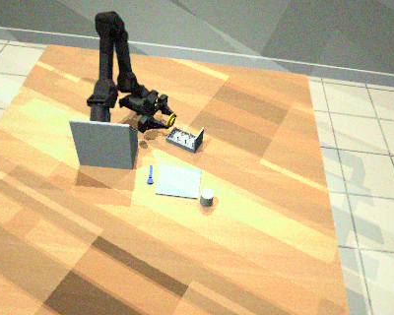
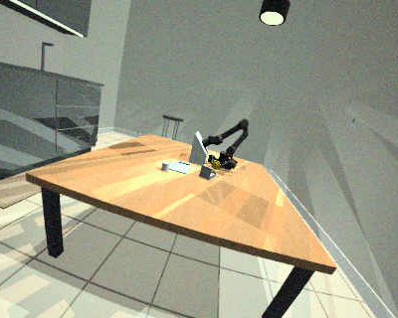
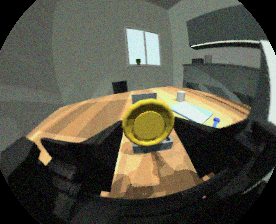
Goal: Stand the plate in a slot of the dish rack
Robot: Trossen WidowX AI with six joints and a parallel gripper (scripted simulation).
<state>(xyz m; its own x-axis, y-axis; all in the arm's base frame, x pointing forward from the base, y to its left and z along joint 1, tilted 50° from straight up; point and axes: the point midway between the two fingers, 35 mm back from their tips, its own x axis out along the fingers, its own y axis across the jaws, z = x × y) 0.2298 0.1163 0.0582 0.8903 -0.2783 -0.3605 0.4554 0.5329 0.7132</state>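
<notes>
Now: gripper tip 50 mm short of the dish rack, 40 mm to the left of it and 50 mm above it. Also, from my gripper tip: blue spoon 70 mm behind, 220 mm to the right, 70 mm below; then plate 10 mm behind.
</notes>
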